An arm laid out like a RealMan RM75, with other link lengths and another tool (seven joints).
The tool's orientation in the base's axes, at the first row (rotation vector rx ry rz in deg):
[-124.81, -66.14, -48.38]
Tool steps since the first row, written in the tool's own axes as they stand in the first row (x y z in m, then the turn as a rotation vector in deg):
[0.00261, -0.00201, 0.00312, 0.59, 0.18, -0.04]
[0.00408, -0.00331, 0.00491, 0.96, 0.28, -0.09]
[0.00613, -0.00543, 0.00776, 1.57, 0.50, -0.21]
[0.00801, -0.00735, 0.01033, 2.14, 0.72, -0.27]
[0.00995, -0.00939, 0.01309, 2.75, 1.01, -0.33]
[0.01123, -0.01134, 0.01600, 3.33, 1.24, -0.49]
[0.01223, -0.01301, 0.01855, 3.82, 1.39, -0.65]
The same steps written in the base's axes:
[0.00030, 0.00452, 0.00015, 0.40, 0.19, 0.43]
[0.00033, 0.00718, 0.00024, 0.64, 0.30, 0.72]
[0.00021, 0.01128, 0.00018, 1.06, 0.43, 1.21]
[0.00011, 0.01500, 0.00015, 1.48, 0.58, 1.63]
[-0.00001, 0.01893, 0.00006, 1.98, 0.71, 2.07]
[-0.00030, 0.02259, -0.00063, 2.39, 0.79, 2.56]
[-0.00058, 0.02571, -0.00132, 2.69, 0.86, 3.00]

